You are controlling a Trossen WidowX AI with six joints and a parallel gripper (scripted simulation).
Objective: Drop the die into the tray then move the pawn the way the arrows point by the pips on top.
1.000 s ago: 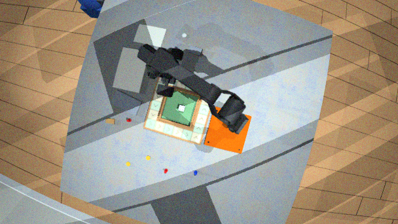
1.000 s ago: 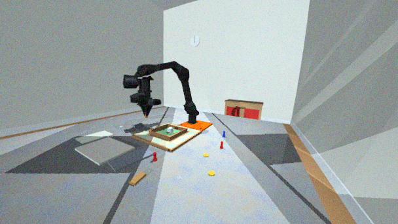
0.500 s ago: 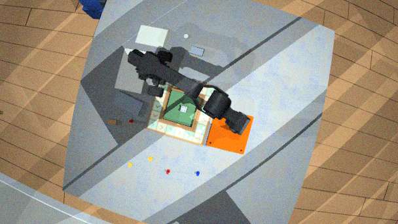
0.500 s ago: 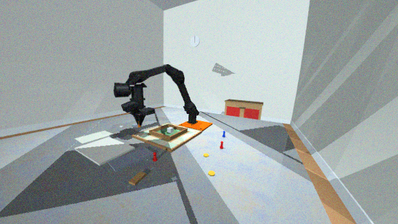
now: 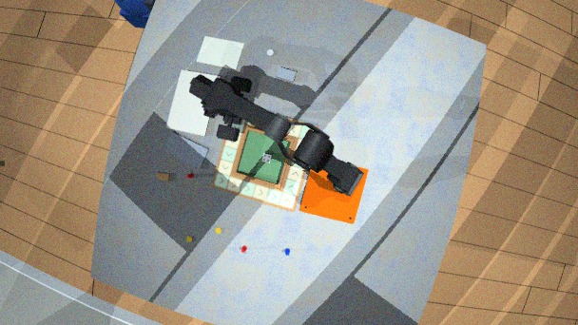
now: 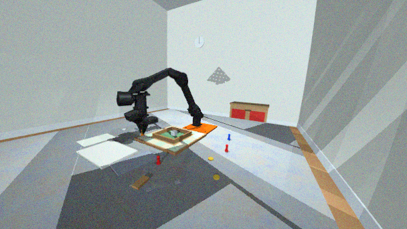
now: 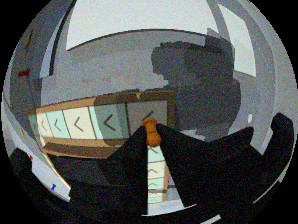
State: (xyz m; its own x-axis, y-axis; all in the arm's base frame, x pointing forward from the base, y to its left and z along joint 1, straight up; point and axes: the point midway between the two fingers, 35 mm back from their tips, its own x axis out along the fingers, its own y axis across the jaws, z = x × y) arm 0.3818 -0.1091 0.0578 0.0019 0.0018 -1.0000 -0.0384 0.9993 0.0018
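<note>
Now: the white die 120 mm behind my gripper tip, 110 mm to the left of it and 10 mm below it. Round my gripper tip: green dice tray: 110 mm behind, 110 mm to the left, 30 mm below; orange pawn: 10 mm above; grey tile: 110 mm behind, 170 mm to the right, 30 mm below.
</note>
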